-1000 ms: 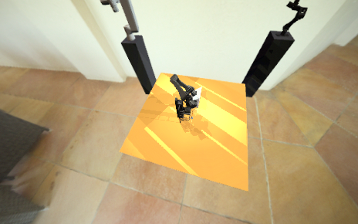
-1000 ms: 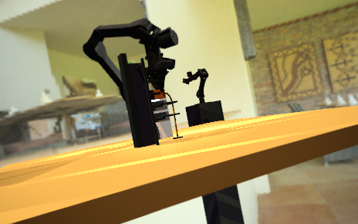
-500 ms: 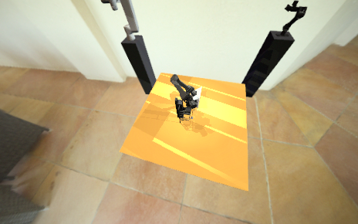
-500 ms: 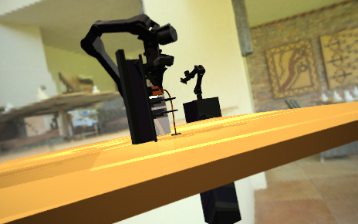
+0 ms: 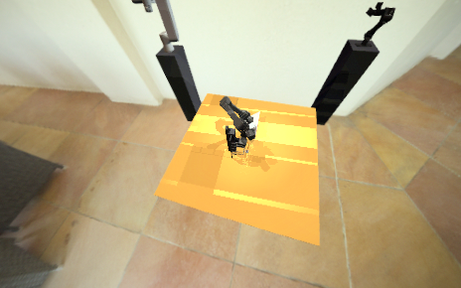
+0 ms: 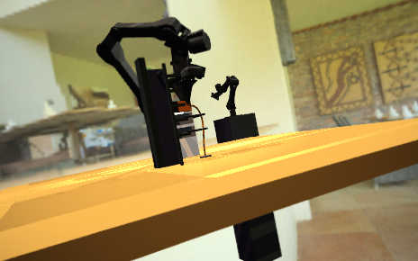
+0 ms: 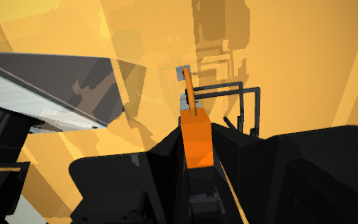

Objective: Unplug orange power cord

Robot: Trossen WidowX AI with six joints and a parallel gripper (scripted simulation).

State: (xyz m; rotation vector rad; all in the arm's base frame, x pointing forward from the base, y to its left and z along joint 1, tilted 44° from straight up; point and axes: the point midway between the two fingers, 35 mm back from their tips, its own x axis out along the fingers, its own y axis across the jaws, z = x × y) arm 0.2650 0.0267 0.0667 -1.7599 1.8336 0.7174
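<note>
The orange plug lies 3 cm to the right of my gripper tip.
</note>
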